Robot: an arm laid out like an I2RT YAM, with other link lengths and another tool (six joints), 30 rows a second.
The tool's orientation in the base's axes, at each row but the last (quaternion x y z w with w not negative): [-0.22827, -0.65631, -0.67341, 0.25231]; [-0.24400, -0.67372, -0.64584, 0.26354]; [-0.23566, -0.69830, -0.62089, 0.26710]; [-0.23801, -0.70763, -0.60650, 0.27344]
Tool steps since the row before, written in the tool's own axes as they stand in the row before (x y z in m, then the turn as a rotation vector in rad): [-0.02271, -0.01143, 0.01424, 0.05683, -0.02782, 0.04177]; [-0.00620, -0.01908, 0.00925, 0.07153, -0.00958, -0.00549]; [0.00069, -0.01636, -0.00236, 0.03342, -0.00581, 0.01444]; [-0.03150, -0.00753, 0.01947, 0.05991, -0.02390, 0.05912]
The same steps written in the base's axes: [0.00980, 0.01527, -0.02280, -0.06245, 0.03976, 0.01634]; [-0.00854, 0.00842, -0.01855, -0.05927, -0.00676, 0.04099]; [-0.01114, -0.00427, -0.01146, -0.02994, 0.01357, 0.01669]; [0.01627, 0.01795, -0.02900, -0.06595, 0.05514, 0.01629]
